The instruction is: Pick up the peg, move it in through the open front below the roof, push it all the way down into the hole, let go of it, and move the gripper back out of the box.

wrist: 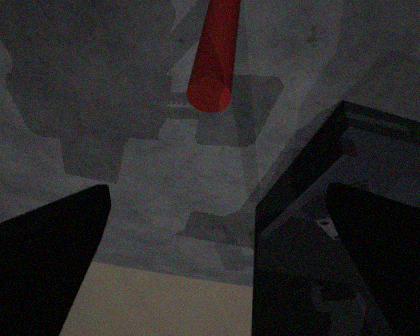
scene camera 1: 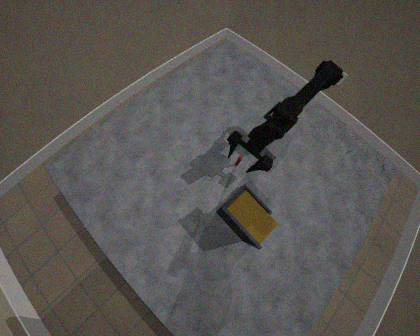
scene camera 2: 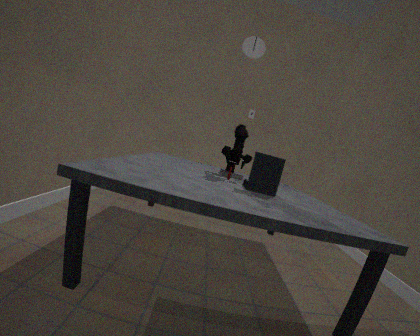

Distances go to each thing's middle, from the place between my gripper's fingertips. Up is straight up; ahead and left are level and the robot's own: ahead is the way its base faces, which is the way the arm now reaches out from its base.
Now: hand 50 mm above the red peg [wrist: 209,89], 40 mm past it and 20 mm to the left of it. Round my hand: yellow roof [scene camera 1: 251,215] 170 mm to the left, 110 mm ahead, 100 mm above; dark box [scene camera 1: 230,220] 160 mm to the left, 80 mm ahead, 10 mm above.
